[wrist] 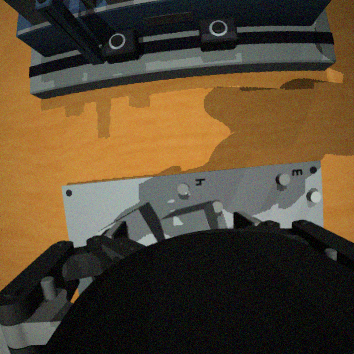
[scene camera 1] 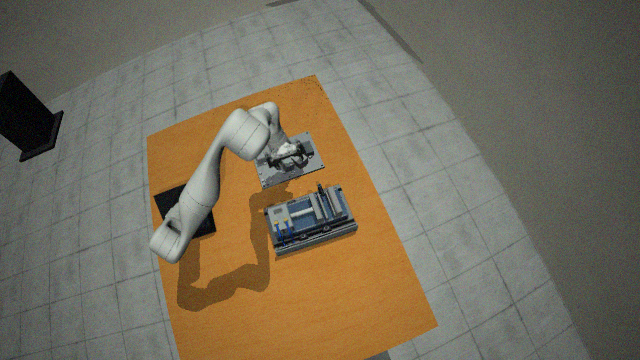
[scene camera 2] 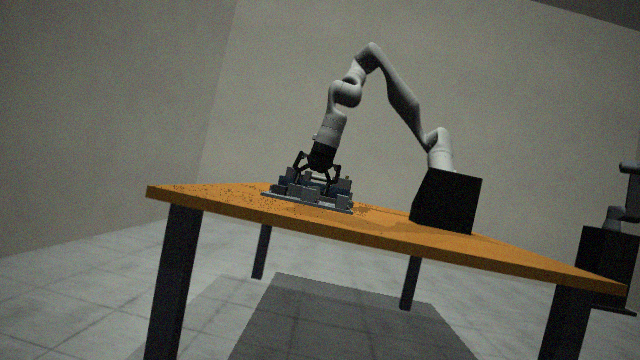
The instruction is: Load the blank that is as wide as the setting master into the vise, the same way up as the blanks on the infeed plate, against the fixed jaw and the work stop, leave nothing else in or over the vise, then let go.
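Frame: origin at the arm's base, x down, y right, z back, level; centimetres.
Seen in the pictures: gripper, between the fingertips: (wrist: 180,228) (scene camera 1: 290,164); arm's base, origin of its link: (scene camera 2: 443,193).
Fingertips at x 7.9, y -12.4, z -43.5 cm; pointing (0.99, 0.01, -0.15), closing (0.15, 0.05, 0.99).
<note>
Offsets run from my fingertips to a thing's middle. "spot": to the spot under its first point. Level surfaces: height alone.
My gripper (scene camera 1: 290,162) (scene camera 2: 314,187) (wrist: 180,228) is open, low over the infeed plate (scene camera 1: 315,162) (scene camera 2: 325,205) (wrist: 100,200). A grey blank {dx +0.6, dy -1.5, dz +1.3 cm} (wrist: 192,220) sits on the plate between the open fingers, partly hidden by the gripper body. More grey blocks {dx +1.1, dy -9.6, dz +1.2 cm} (scene camera 2: 302,192) {dx +1.1, dy -9.0, dz +10.7 cm} (scene camera 2: 342,201) show on the plate in the second scene view. The blue and grey vise {dx -1.2, dy +23.1, dz -1.0 cm} (scene camera 1: 300,232) (wrist: 270,15) lies beside the plate, with its grey jaws (scene camera 1: 316,209) (scene camera 1: 335,201) at one end and a dark upright post {spot: dx -5.8, dy +17.3, dz -7.4 cm} (scene camera 1: 320,190) near them. Which part is the setting master I cannot tell.
Blue cables {spot: dx -7.2, dy +28.6, dz +9.8 cm} (scene camera 1: 279,231) with yellow ends stand at the vise's other end. The arm's black base block (scene camera 1: 205,225) (scene camera 2: 447,200) stands at the edge of the orange table {dx +3.7 cm} (scene camera 1: 320,300) (scene camera 2: 500,255). Another black stand (scene camera 1: 25,112) (scene camera 2: 602,260) is off the table.
</note>
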